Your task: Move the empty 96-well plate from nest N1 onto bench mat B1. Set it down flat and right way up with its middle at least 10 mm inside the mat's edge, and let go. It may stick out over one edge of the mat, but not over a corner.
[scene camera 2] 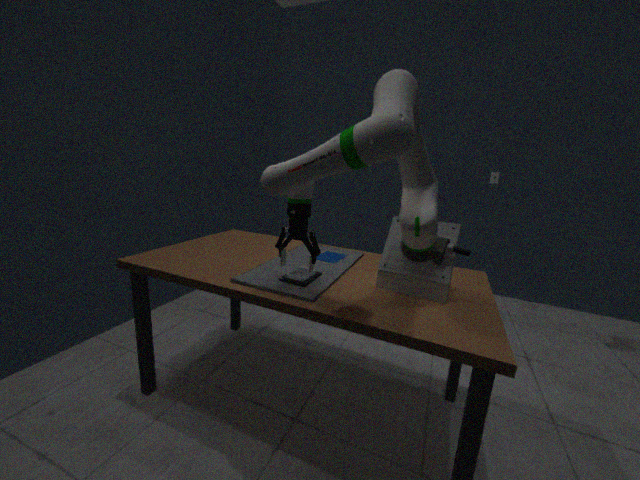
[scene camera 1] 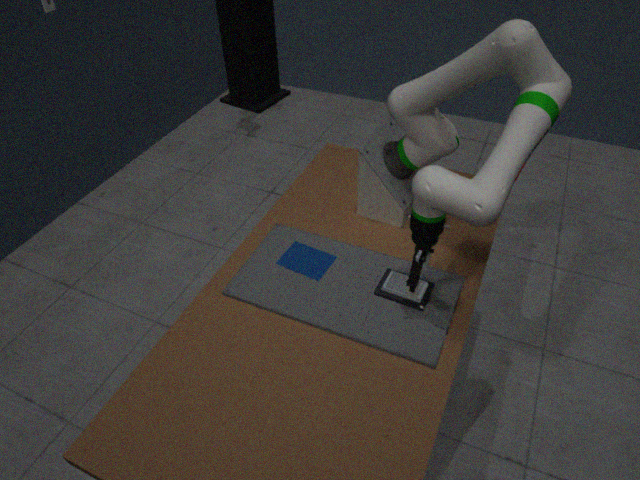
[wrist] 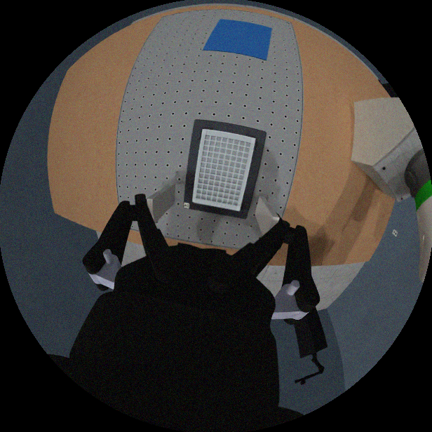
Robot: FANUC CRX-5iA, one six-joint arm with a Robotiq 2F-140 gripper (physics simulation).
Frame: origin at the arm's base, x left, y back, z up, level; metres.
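Seen in the pictures: gripper, fingertip midpoint: (scene camera 2: 296, 268) (scene camera 1: 417, 282); arm's base, link origin: (scene camera 2: 419, 246) (scene camera 1: 396, 161).
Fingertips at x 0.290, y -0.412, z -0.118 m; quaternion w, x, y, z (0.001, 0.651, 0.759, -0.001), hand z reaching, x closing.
Pixels of each thing's top centre, then the offset from my fingertips to it. Level surfaces: height alone.
- white 96-well plate, top centre: (scene camera 1: 405, 284) (scene camera 2: 301, 272) dy -0.002, dx -0.038, dz -0.028 m
- nest N1, top centre: (scene camera 1: 404, 286) (scene camera 2: 301, 274) dy -0.002, dx -0.039, dz -0.040 m
- blue bench mat B1, surface height: dz -0.053 m
- grey perforated board, surface height: dz -0.055 m
- wooden table, surface height: dz -0.068 m
The white 96-well plate (scene camera 1: 397, 283) (scene camera 2: 297, 272) (wrist: 223, 170) lies flat, wells up, in the dark frame of nest N1 (scene camera 1: 400, 300) (scene camera 2: 294, 282) (wrist: 253, 170). The blue bench mat B1 (scene camera 1: 307, 260) (scene camera 2: 331, 256) (wrist: 239, 39) lies flat, away from the nest, with nothing on it. My gripper (scene camera 1: 412, 285) (scene camera 2: 297, 264) (wrist: 215, 198) is open and empty, pointing down. In scene camera 2 its fingers stand wide apart just above the plate's level. In the wrist view the fingertips stand to either side of the nest's near end. The exact fingertip height is hard to tell.
A grey perforated board (scene camera 1: 330, 310) (scene camera 2: 261, 276) (wrist: 150, 100) bears the nest and the mat. It lies on the wooden table (scene camera 1: 268, 387) (scene camera 2: 206, 253) (wrist: 80, 125). The arm's pale base block (scene camera 1: 377, 201) (scene camera 2: 413, 281) (wrist: 375, 130) stands beside the board.
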